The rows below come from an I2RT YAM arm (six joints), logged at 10 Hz.
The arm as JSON. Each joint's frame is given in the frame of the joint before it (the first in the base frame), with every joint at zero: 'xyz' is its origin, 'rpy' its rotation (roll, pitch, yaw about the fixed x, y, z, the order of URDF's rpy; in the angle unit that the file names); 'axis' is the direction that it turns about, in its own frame. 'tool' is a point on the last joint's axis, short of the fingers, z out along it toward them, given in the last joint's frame.
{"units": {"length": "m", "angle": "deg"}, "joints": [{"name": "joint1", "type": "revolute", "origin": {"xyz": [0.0, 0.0, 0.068], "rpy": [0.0, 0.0, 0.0]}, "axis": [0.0, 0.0, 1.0]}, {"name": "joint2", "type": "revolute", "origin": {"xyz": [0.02, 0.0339, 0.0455], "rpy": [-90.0, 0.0, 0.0]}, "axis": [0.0, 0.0, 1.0]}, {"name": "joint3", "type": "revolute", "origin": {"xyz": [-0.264, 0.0, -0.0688], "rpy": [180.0, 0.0, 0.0]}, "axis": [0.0, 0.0, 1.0]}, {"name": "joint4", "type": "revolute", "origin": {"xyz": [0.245, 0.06, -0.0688], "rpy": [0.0, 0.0, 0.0]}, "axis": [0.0, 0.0, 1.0]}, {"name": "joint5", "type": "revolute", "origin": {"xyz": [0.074, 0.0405, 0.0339], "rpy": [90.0, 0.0, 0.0]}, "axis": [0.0, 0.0, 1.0]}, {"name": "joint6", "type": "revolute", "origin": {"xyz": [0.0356, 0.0, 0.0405], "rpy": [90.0, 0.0, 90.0]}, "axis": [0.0, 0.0, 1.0]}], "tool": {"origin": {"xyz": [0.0, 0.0, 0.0], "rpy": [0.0, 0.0, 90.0]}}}
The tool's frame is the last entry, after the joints.
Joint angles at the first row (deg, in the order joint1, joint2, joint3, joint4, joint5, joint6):
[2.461 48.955 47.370 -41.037 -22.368 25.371]
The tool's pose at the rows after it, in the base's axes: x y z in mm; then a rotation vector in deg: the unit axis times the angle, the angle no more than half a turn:
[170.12 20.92 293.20 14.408 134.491 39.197]
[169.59 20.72 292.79 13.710 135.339 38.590]
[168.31 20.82 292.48 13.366 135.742 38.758]
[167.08 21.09 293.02 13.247 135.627 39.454]
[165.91 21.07 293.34 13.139 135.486 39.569]
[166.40 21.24 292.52 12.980 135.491 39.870]
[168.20 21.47 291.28 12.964 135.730 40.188]
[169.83 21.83 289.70 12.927 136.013 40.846]
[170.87 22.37 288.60 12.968 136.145 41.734]
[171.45 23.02 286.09 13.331 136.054 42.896]
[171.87 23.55 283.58 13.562 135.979 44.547]
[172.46 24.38 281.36 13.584 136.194 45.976]
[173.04 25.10 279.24 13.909 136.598 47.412]
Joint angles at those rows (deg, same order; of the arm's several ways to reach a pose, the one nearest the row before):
[2.504 49.044 47.646 -42.144 -22.229 24.373]
[2.462 49.241 47.900 -43.123 -22.137 23.418]
[2.462 49.089 47.903 -43.700 -22.408 23.116]
[2.471 48.790 47.878 -43.839 -22.923 23.289]
[2.461 48.473 47.812 -43.945 -23.027 23.279]
[2.461 48.557 47.636 -43.688 -23.291 23.258]
[2.462 49.030 47.551 -43.375 -23.554 23.280]
[2.459 49.476 47.385 -43.051 -24.074 23.378]
[2.510 49.746 47.220 -42.724 -24.684 23.685]
[2.593 49.746 46.563 -41.910 -25.348 24.404]
[2.550 49.746 45.902 -41.147 -26.493 25.082]
[2.634 49.922 45.454 -40.699 -27.484 25.546]
[2.689 50.179 45.115 -40.481 -28.439 26.141]

